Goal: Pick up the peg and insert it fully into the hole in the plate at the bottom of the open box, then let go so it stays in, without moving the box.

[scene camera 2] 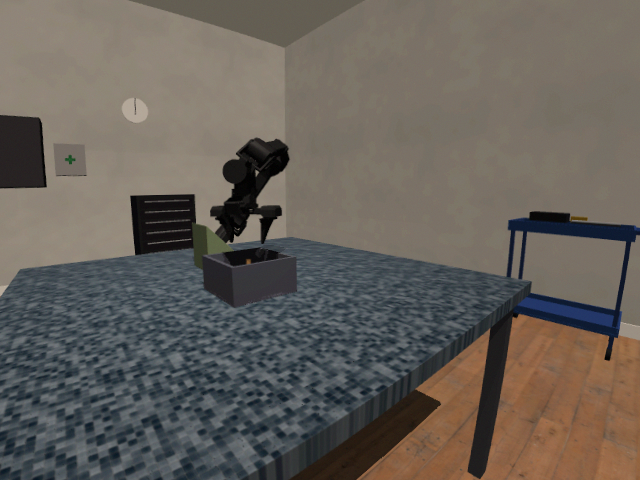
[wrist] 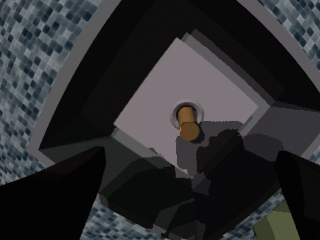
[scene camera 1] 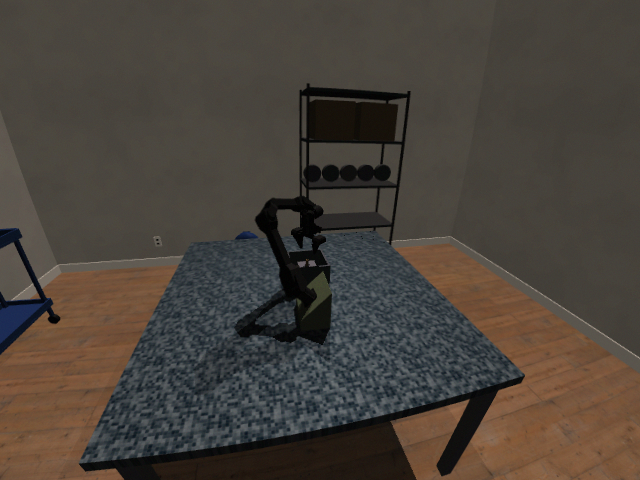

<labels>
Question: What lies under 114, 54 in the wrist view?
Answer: A dark box.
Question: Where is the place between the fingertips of my gripper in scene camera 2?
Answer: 247, 243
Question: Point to a dark box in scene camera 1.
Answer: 309, 273
</labels>
